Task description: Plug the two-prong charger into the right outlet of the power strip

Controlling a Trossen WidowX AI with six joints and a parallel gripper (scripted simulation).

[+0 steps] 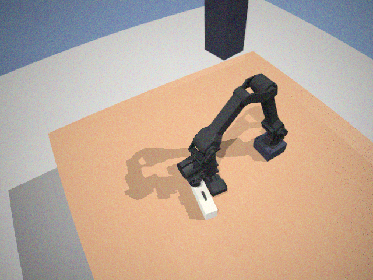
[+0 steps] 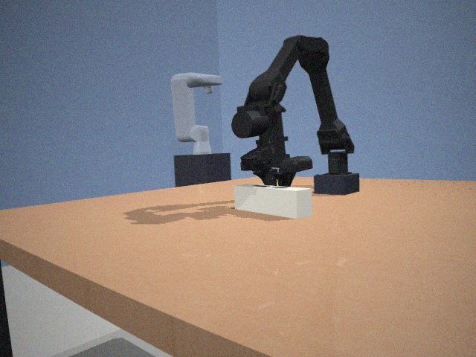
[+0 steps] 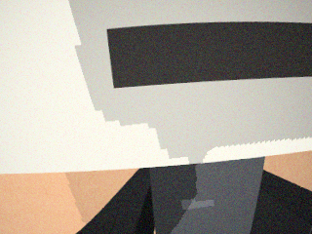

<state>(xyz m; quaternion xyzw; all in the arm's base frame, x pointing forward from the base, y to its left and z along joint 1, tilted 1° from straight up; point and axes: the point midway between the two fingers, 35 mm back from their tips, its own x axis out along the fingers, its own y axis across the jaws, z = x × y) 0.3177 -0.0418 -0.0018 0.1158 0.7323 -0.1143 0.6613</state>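
My gripper tip is 2 cm short of the two-prong charger, 1 cm to the left of it and 1 cm below it.
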